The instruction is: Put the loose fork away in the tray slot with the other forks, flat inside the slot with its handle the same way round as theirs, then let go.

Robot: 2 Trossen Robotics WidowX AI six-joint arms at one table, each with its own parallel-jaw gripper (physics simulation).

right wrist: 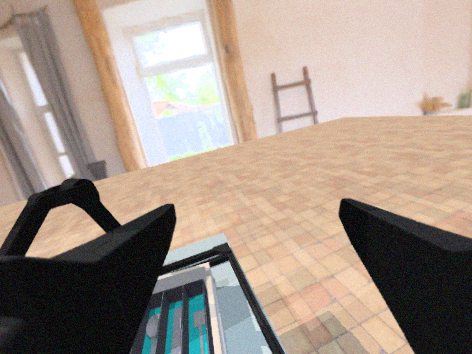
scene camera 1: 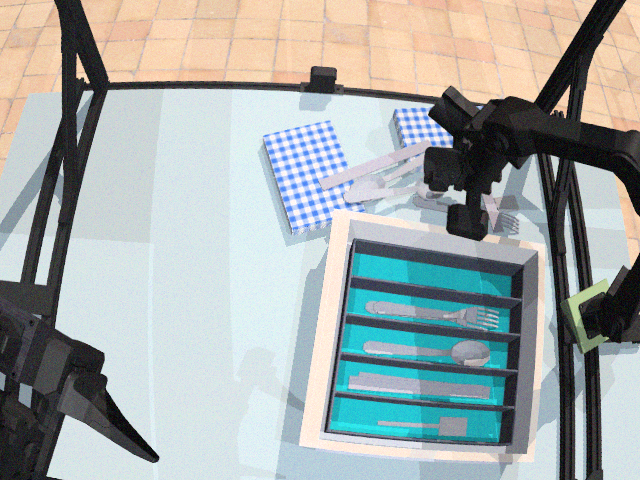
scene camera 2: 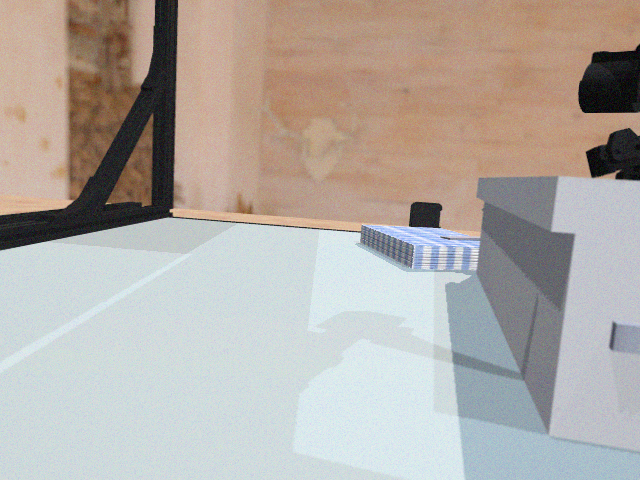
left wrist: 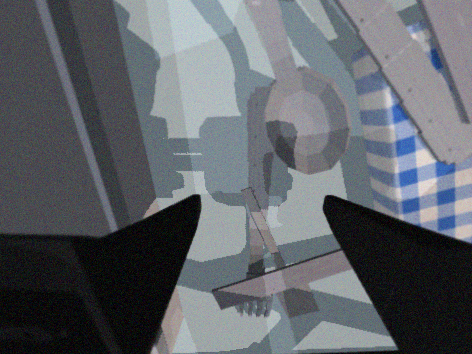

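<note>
The loose fork (scene camera 1: 430,203) (left wrist: 256,135) lies beyond the tray's far wall, handle to the left and tines to the right in scene camera 1. A spoon bowl lies beside its handle, and a knife and a small spatula cross it near the tines. The tray (scene camera 1: 329,289) (scene camera 2: 594,310) has a fork (scene camera 1: 413,310) flat in its second slot from the top, handle left and tines right. My left gripper (scene camera 1: 454,198) (left wrist: 261,201) is open and empty, pointing down above the loose fork. My right gripper (scene camera 1: 154,457) (right wrist: 257,209) is open and empty, at the lower left.
Two checked napkin stacks (scene camera 1: 305,170) (scene camera 1: 418,124) lie behind the tray. A knife (scene camera 1: 377,165) rests across the left stack; spoons lie beside it. The tray's other slots hold a spoon (scene camera 1: 470,352), knives (scene camera 1: 423,385) and a spatula (scene camera 1: 452,426). Its top slot is empty.
</note>
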